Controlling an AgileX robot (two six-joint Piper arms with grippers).
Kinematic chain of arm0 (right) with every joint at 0, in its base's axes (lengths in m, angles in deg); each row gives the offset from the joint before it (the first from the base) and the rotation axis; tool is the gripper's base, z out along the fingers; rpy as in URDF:
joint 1: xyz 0 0 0.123 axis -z
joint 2: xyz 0 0 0 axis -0.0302 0.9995 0
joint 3: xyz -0.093 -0.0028 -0.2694 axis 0.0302 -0.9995 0
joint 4: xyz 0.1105 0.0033 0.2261 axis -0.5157 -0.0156 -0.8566
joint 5: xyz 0 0 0 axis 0.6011 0.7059 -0.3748
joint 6: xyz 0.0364 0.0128 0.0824 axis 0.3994 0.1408 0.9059
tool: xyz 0 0 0 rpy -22.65 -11 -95.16
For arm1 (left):
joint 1: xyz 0 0 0.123 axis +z
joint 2: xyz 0 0 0 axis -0.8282 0.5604 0
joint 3: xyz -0.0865 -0.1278 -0.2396 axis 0.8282 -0.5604 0
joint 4: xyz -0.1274 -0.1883 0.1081 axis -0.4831 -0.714 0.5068
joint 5: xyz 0 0 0 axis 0.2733 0.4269 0.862
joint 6: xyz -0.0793 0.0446 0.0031 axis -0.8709 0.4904 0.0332
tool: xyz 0 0 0 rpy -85.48 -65.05 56.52
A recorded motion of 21 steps. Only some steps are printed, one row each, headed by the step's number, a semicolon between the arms.
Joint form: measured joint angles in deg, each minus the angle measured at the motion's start. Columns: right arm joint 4, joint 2, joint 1, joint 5, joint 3, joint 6; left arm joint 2, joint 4, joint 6, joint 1, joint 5, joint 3.
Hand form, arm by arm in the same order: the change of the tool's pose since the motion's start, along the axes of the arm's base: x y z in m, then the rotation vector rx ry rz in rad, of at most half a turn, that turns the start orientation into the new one. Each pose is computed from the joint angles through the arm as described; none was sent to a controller.
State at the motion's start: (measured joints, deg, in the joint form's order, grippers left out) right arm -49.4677 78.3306 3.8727 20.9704 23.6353 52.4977; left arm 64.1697 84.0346 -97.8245 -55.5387 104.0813 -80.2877
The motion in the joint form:
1: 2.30 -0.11 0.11 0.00 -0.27 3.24; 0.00 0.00 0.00 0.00 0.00 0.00
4: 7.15 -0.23 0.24 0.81 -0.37 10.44; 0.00 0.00 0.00 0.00 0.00 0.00
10: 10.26 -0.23 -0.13 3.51 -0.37 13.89; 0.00 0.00 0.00 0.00 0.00 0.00
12: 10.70 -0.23 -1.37 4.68 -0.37 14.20; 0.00 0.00 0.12 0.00 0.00 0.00
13: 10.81 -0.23 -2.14 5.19 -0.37 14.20; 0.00 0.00 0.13 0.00 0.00 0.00
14: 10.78 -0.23 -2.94 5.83 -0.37 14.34; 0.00 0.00 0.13 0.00 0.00 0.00
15: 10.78 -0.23 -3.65 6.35 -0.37 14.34; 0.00 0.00 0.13 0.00 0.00 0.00
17: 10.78 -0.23 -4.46 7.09 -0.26 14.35; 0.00 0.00 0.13 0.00 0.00 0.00
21: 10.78 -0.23 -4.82 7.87 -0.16 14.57; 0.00 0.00 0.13 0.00 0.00 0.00
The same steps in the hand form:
1: 0.0000 -0.0008 -0.0015 0.0162 0.0025 -0.0113; 0.0000 0.0000 0.0000 0.0000 0.0000 0.0000
4: -0.0003 -0.0024 -0.0032 0.0570 0.0139 -0.0356; 0.0000 0.0000 0.0000 0.0000 0.0000 0.0000
10: -0.0010 -0.0036 -0.0073 0.0637 0.0589 -0.0482; 0.0000 0.0000 0.0000 0.0000 0.0000 0.0000
12: -0.0013 -0.0028 -0.0091 0.0611 0.0795 -0.0315; 0.0000 0.0000 0.0000 0.0020 0.0000 -0.0005
13: -0.0014 -0.0022 -0.0099 0.0587 0.0887 -0.0197; 0.0000 0.0000 0.0000 0.0022 -0.0001 -0.0005
14: -0.0016 -0.0016 -0.0109 0.0610 0.1000 -0.0080; 0.0000 0.0000 0.0000 0.0022 -0.0001 -0.0005
15: -0.0017 -0.0010 -0.0117 0.0603 0.1094 0.0029; 0.0000 0.0000 0.0000 0.0022 -0.0001 -0.0005
17: -0.0020 -0.0004 -0.0122 0.0596 0.1206 0.0149; 0.0000 0.0000 0.0000 0.0022 -0.0001 -0.0005
21: -0.0023 -0.0002 -0.0128 0.0628 0.1324 0.0182; 0.0000 0.0000 0.0000 0.0022 -0.0001 -0.0005

